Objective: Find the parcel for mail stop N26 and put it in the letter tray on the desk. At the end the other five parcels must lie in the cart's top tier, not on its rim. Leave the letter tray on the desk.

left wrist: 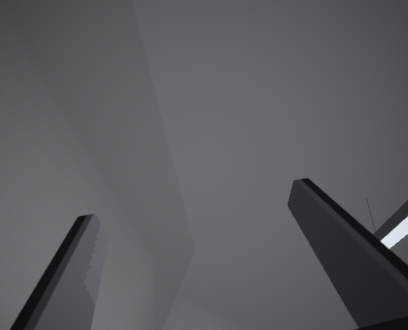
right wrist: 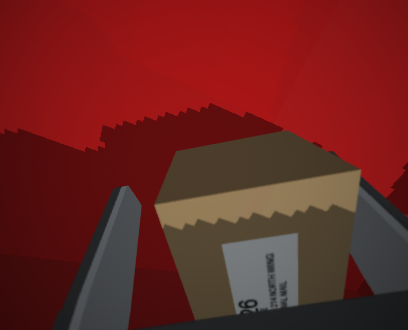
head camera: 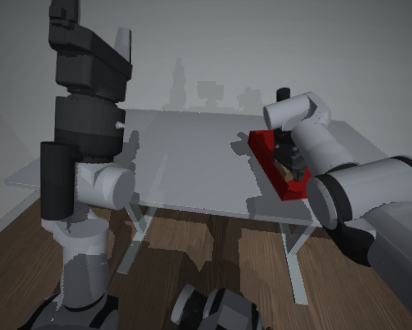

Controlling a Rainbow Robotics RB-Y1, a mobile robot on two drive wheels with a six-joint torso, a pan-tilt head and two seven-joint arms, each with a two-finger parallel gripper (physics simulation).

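Frame: origin at the robot's base, x ahead, y left, z up, level; metres.
Seen in the pictures: left gripper, fingertip midpoint: (left wrist: 199, 208) (head camera: 103, 3); right gripper, fingertip midpoint: (right wrist: 222, 180).
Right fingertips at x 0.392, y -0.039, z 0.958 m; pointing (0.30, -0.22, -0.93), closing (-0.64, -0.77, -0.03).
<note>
Pixels of each thing's top centre, then the offset from my right fingertips to it. Level surfaces: height alone.
- brown parcel at its top centre: (right wrist: 264, 289) (head camera: 288, 164) 0.009 m left, 0.024 m back, 0.046 m up
- red letter tray at its top centre: (right wrist: 31, 80) (head camera: 297, 150) 0.012 m right, 0.062 m ahead, 0.058 m up
- desk at its surface level: 0.007 m down
- wooden floor at its surface level: 0.957 m down
A brown parcel (head camera: 283, 172) (right wrist: 200, 260) is in the red letter tray (head camera: 266, 162) (right wrist: 200, 55) on the desk (head camera: 195, 160). Its white label shows "26" and "214 NORTH WING" in the right wrist view; the start of the stop code is cut off. My right gripper (head camera: 289, 171) (right wrist: 222, 180) is open, low in the tray, with one finger on each side of the parcel. A gap shows between the parcel and the finger at the picture's left. My left gripper (head camera: 95, 16) (left wrist: 199, 208) is open and empty, raised high and pointing up. The cart and the other parcels do not show.
The right forearm (head camera: 322, 142) hides the far side of the tray. Desk legs (head camera: 295, 280) (head camera: 131, 254) stand on the wooden floor (head camera: 170, 245). A pale wall (head camera: 210, 50) rises behind the desk.
</note>
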